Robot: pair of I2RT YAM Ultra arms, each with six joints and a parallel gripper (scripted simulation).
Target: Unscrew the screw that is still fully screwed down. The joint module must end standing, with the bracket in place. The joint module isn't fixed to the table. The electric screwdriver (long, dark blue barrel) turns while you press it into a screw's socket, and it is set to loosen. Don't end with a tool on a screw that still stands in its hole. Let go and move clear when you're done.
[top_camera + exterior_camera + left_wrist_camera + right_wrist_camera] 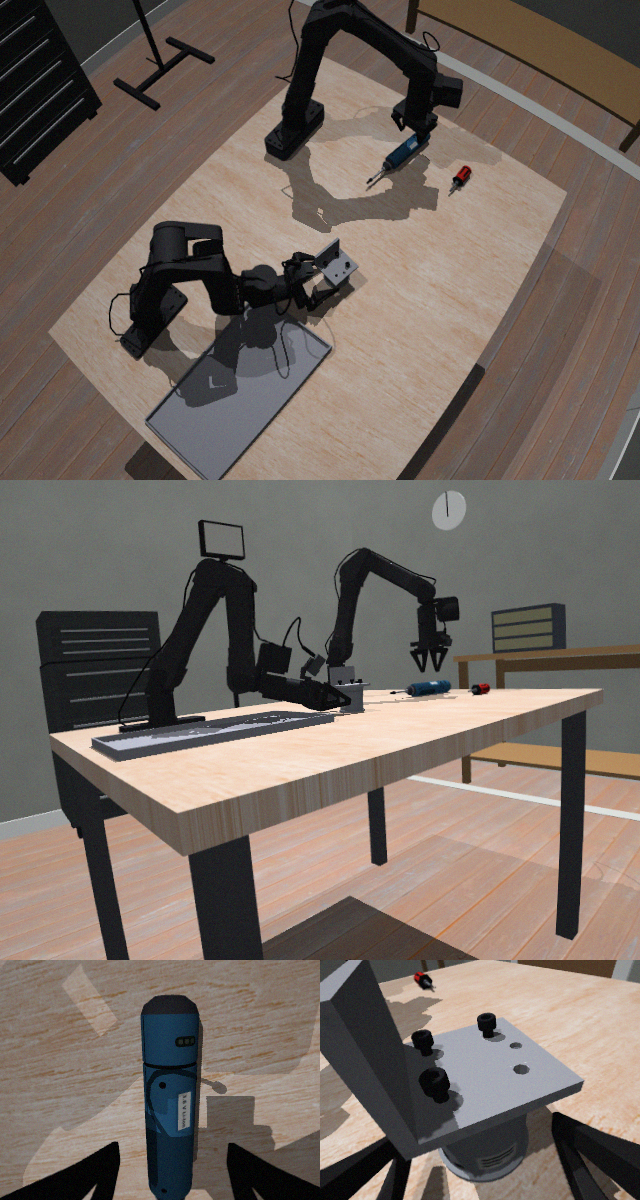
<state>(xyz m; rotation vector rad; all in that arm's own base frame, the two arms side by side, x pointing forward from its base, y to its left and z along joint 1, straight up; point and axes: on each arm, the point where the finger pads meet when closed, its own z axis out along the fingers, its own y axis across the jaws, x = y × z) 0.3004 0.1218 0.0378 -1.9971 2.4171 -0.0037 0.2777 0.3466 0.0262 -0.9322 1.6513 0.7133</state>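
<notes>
The grey bracket lies 40 mm above my right hand, 20 mm to the left of it and 10 mm ahead of it. Also, from my right hand: shallow grey tray: 330 mm to the right, 40 mm behind, 20 mm below; small red-handled screwdriver: 420 mm to the left, 160 mm ahead, 10 mm below.
</notes>
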